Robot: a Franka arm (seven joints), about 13 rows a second.
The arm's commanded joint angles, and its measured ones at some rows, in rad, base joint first. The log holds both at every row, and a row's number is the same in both.
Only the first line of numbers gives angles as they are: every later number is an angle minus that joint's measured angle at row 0.
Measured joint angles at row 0: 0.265, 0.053, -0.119, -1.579, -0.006, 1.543, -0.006
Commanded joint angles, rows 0 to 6: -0.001, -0.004, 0.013, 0.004, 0.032, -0.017, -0.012; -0.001, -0.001, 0.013, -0.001, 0.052, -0.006, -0.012; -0.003, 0.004, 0.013, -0.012, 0.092, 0.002, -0.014; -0.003, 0.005, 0.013, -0.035, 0.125, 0.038, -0.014; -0.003, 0.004, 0.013, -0.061, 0.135, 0.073, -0.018; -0.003, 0.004, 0.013, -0.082, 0.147, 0.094, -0.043; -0.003, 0.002, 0.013, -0.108, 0.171, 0.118, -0.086
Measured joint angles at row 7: 0.001, 0.014, 0.012, -0.056, 0.132, 0.073, -0.023
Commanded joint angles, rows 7 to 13: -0.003, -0.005, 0.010, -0.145, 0.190, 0.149, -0.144; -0.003, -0.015, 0.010, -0.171, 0.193, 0.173, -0.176; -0.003, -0.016, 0.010, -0.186, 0.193, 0.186, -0.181; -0.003, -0.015, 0.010, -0.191, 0.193, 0.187, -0.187; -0.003, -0.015, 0.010, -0.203, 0.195, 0.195, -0.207; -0.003, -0.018, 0.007, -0.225, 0.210, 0.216, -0.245; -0.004, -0.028, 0.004, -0.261, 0.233, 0.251, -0.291
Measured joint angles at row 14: 0.000, 0.014, 0.010, -0.184, 0.192, 0.195, -0.211
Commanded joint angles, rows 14 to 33: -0.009, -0.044, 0.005, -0.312, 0.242, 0.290, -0.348; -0.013, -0.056, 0.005, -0.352, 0.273, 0.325, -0.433; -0.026, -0.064, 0.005, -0.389, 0.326, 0.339, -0.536; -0.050, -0.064, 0.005, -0.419, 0.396, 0.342, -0.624; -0.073, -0.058, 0.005, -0.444, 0.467, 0.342, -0.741; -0.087, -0.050, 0.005, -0.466, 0.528, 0.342, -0.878; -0.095, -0.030, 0.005, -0.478, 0.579, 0.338, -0.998; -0.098, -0.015, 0.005, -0.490, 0.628, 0.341, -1.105; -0.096, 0.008, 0.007, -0.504, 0.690, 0.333, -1.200; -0.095, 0.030, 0.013, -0.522, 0.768, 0.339, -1.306; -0.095, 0.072, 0.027, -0.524, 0.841, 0.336, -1.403; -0.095, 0.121, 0.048, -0.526, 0.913, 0.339, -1.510; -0.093, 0.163, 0.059, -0.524, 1.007, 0.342, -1.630; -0.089, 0.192, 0.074, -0.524, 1.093, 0.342, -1.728; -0.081, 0.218, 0.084, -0.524, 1.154, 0.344, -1.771; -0.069, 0.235, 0.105, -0.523, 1.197, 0.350, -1.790; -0.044, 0.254, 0.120, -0.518, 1.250, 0.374, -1.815; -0.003, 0.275, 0.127, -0.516, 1.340, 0.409, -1.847; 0.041, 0.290, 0.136, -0.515, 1.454, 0.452, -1.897; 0.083, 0.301, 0.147, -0.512, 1.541, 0.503, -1.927
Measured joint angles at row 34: 0.016, 0.282, 0.134, -0.524, 1.403, 0.432, -1.867
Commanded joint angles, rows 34 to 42: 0.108, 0.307, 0.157, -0.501, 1.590, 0.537, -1.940; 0.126, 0.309, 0.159, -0.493, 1.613, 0.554, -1.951; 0.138, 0.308, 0.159, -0.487, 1.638, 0.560, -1.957; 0.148, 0.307, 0.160, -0.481, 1.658, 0.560, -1.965; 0.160, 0.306, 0.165, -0.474, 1.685, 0.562, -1.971; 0.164, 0.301, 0.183, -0.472, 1.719, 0.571, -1.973; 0.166, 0.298, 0.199, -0.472, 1.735, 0.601, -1.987; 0.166, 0.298, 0.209, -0.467, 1.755, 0.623, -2.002; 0.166, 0.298, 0.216, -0.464, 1.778, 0.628, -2.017
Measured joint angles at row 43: 0.159, 0.302, 0.199, -0.467, 1.702, 0.592, -1.964
